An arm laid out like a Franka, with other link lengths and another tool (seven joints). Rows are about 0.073 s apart.
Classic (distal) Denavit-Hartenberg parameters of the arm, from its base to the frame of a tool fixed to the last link. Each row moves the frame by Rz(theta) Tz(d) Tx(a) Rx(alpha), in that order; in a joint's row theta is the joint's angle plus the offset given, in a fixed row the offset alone. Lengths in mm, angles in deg.
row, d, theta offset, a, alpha
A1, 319.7, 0, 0, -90
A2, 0, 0, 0, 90
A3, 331.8, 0, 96.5, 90
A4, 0, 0, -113, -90
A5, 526.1, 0, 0, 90
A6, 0, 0, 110, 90
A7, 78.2, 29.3, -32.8, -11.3
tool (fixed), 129.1, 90, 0, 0
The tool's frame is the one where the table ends.
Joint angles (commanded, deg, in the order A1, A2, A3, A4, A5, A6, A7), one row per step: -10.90, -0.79, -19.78, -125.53, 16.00, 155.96, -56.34; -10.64, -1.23, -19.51, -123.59, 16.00, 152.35, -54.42; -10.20, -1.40, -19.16, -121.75, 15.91, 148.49, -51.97; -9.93, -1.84, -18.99, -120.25, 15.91, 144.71, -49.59; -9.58, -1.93, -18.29, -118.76, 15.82, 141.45, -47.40; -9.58, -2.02, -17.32, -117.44, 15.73, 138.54, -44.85; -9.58, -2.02, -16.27, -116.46, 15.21, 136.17, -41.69; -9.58, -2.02, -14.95, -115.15, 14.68, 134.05, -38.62; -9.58, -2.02, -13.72, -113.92, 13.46, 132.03, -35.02; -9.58, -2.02, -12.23, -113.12, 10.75, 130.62, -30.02; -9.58, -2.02, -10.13, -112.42, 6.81, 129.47, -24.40; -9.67, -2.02, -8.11, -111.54, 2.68, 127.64, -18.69
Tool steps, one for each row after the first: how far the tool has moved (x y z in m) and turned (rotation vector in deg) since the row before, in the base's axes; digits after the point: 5 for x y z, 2 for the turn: 0.00845, 0.00877, 0.01696, 2.14, 0.31, -0.26; 0.00841, 0.01338, 0.01210, 2.52, 0.92, -0.34; 0.00345, 0.01061, 0.01214, 2.55, 0.97, -0.71; 0.00770, 0.01671, 0.00964, 2.06, 1.07, -0.03; 0.00611, 0.01602, 0.00889, 2.02, 1.03, -0.54; 0.00516, 0.01666, 0.00541, 1.73, 1.25, -0.99; 0.00797, 0.01868, 0.01014, 1.31, 0.83, -0.75; 0.00602, 0.01697, 0.00956, 0.84, 1.13, -1.14; 0.00513, 0.01817, 0.00611, -0.15, 1.56, -1.86; 0.00684, 0.02335, 0.00579, -1.31, 1.68, -1.59; 0.00412, 0.02107, 0.00648, -1.54, 1.92, -1.91
